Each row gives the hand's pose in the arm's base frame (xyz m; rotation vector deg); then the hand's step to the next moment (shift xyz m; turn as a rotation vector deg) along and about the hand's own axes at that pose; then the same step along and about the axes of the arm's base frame.
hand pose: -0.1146 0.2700 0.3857 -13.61 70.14 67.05
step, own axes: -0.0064 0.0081 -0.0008 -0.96 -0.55 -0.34
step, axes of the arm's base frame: -0.0061 -0.0006 0.0083 0.34 -1.02 0.42
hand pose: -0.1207 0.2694 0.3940 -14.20 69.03 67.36
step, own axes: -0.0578 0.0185 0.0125 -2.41 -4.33 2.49
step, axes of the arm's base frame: -0.0013 -0.0161 0.0598 5.19 -1.52 1.22
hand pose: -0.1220 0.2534 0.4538 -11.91 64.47 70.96
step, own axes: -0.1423 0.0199 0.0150 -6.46 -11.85 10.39
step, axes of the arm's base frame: 0.0061 -0.0731 0.1244 16.21 -1.69 4.96
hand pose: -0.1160 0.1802 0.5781 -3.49 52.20 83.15
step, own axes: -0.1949 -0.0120 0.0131 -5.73 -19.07 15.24
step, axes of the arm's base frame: 0.0444 -0.1540 0.1123 24.69 0.27 4.37
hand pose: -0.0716 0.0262 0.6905 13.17 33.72 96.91
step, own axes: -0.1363 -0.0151 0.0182 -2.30 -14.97 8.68
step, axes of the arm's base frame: 0.0504 -0.1250 0.0311 17.39 1.50 0.27
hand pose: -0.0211 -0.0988 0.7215 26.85 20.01 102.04
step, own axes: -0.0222 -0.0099 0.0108 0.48 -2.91 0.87
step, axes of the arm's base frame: 0.0185 -0.0191 0.0019 2.78 1.20 -0.54
